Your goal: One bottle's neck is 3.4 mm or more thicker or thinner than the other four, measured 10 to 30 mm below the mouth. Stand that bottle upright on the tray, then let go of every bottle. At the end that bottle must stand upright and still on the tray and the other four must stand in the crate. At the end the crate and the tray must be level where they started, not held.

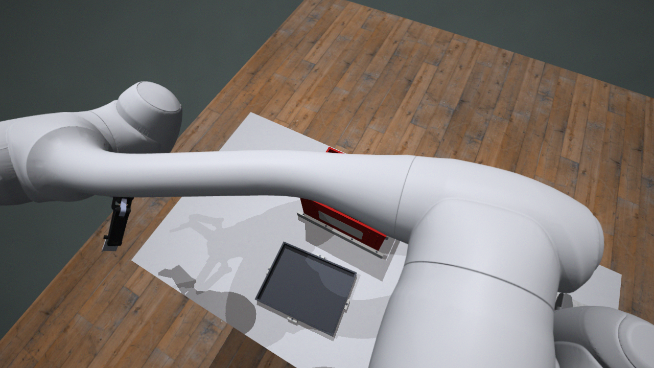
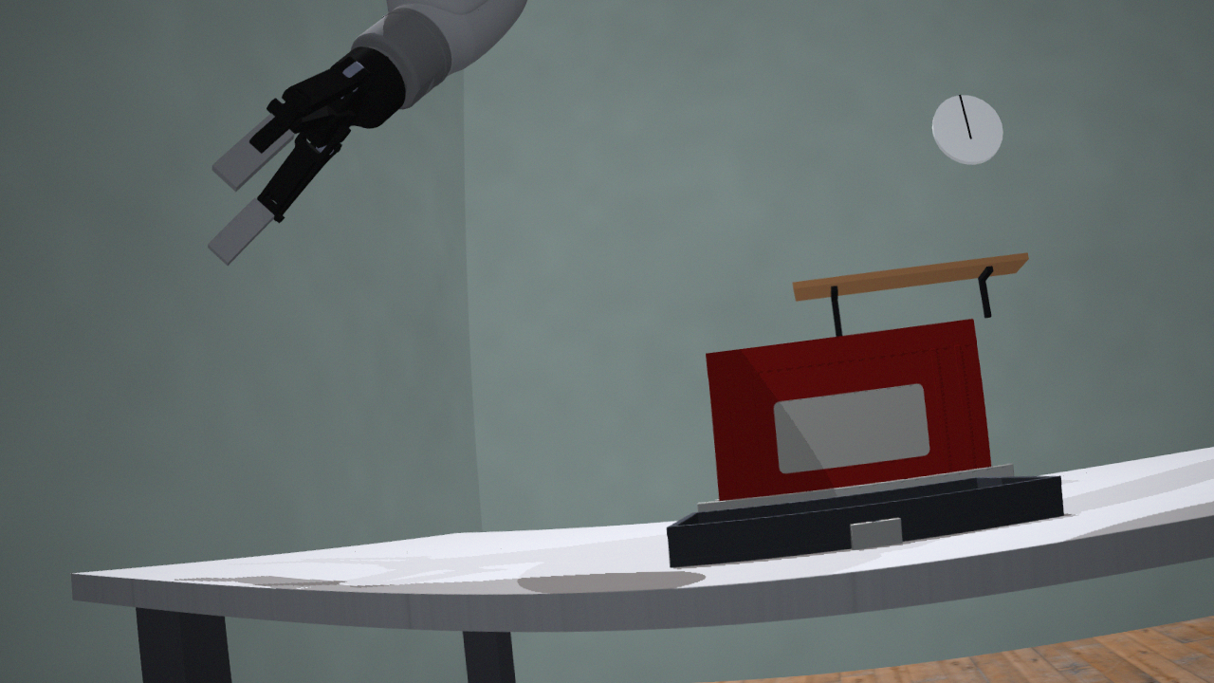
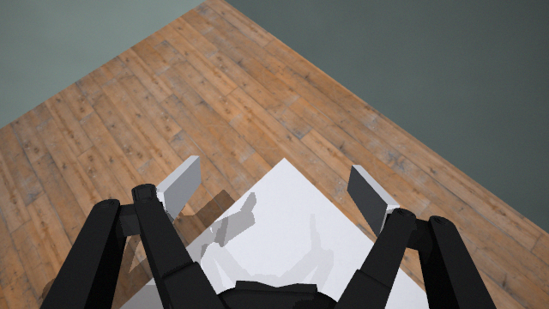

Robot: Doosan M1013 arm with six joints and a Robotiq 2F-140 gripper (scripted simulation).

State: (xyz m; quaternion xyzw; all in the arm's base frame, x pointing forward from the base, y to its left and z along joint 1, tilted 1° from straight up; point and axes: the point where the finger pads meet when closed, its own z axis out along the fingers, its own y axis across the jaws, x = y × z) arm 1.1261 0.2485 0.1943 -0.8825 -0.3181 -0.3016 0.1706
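My gripper is now 48 cm past the crate, 39 cm to the left of it and 20 cm above it. From my hand the other things lie so: dark tray (46 cm behind, 28 cm below, 10 cm to the right).
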